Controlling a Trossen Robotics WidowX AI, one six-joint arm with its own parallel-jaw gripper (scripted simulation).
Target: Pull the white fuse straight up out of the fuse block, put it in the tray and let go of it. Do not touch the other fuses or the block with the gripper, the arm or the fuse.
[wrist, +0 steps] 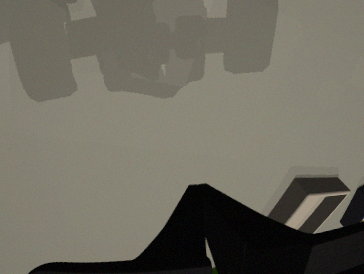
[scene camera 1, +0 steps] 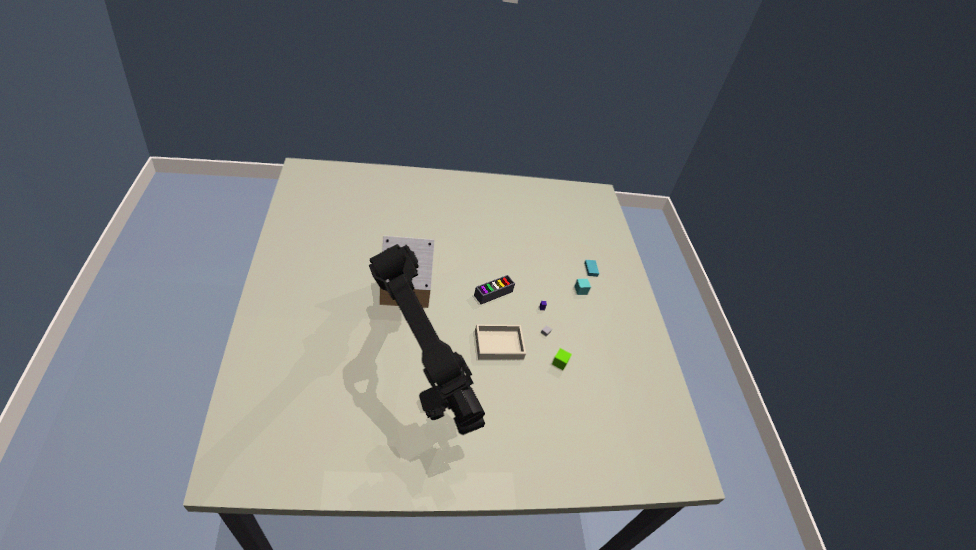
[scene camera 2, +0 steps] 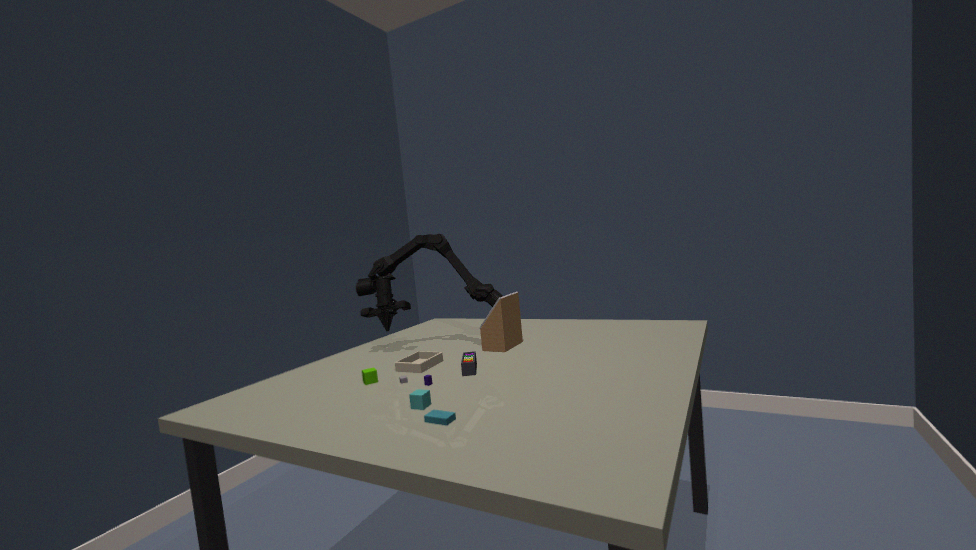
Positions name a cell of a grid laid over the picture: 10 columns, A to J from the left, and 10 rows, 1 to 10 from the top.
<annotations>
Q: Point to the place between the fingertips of the gripper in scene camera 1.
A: At E8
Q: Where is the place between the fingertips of the gripper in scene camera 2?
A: At D7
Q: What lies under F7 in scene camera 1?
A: A beige tray.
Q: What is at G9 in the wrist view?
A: The gripper.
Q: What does the gripper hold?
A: Nothing.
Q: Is the gripper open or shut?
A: Shut.
</annotations>
